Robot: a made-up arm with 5 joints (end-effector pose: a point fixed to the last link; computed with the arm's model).
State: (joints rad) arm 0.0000 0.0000 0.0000 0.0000 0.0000
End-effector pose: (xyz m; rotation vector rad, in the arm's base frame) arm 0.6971 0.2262 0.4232 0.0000 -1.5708 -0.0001
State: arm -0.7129 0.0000 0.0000 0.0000 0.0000
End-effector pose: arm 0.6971 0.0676 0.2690 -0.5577 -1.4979 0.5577
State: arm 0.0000 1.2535 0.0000 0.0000 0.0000
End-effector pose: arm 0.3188 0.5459 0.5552 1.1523 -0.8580 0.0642
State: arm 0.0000 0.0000 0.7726 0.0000 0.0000
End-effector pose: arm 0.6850 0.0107 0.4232 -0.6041 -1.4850 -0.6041
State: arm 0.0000 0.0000 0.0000 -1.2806 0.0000
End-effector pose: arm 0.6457 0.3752 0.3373 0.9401 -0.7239 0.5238
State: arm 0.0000 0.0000 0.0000 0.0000 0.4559
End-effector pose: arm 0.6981 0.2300 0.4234 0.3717 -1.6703 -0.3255
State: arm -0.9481 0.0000 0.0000 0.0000 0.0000
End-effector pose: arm 0.6971 -0.0036 0.2473 -0.7395 -1.4413 0.7394
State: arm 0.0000 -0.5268 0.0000 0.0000 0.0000
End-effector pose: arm 0.7484 0.0219 0.5091 -0.5425 -1.7655 -0.0303
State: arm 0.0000 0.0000 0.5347 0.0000 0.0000
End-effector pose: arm 0.7066 0.0752 0.4232 -0.4191 -1.5299 -0.4191
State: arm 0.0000 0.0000 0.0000 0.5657 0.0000
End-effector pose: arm 0.6493 0.1762 0.4705 -0.4797 -1.8447 -0.2674
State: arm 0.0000 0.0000 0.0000 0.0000 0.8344
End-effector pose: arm 0.6989 0.2329 0.4249 0.6881 -1.7082 -0.6025
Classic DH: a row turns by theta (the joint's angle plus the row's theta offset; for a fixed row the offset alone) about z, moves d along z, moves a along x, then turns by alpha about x. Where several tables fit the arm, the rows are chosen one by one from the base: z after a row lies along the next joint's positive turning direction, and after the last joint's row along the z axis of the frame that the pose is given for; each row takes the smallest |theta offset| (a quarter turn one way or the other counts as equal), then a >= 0, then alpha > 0; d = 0 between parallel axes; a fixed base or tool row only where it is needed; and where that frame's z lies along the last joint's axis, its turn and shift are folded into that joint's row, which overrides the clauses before.
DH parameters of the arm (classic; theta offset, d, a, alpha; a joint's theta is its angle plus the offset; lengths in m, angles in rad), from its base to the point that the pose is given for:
base (fixed): -1.5708 0.5592 0.0601 -1.5708
joint 1: -0.5729 0.2002 -0.0862 0.9263
joint 2: 0.821 0.3428 0.034 -2.3074
joint 3: -0.547 0.5839 0.0635 -0.6319
joint 4: 1.5158 -0.316 0.0142 1.6899
joint 5: -1.1529 0.1488 -0.0087 -2.8506
tool (fixed): -0.2235 -0.0012 0 0

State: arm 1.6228 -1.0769 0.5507 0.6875 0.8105
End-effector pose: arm 0.5227 -0.2226 0.4321 -1.1384 -1.2812 -2.0640
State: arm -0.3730 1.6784 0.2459 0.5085 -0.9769
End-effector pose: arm 0.2553 0.4479 0.4069 0.0007 -0.6903 0.8737
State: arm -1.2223 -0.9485 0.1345 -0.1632 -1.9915
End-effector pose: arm 0.7175 -0.0113 0.6649 2.8672 -0.5139 -0.5766
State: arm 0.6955 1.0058 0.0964 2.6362 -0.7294
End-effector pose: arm 0.2079 0.2305 0.8698 -1.2842 -0.4309 -1.0338
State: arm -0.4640 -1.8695 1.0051 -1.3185 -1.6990
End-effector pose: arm 0.3350 -0.1106 1.0406 -2.4901 -0.2885 -0.0251
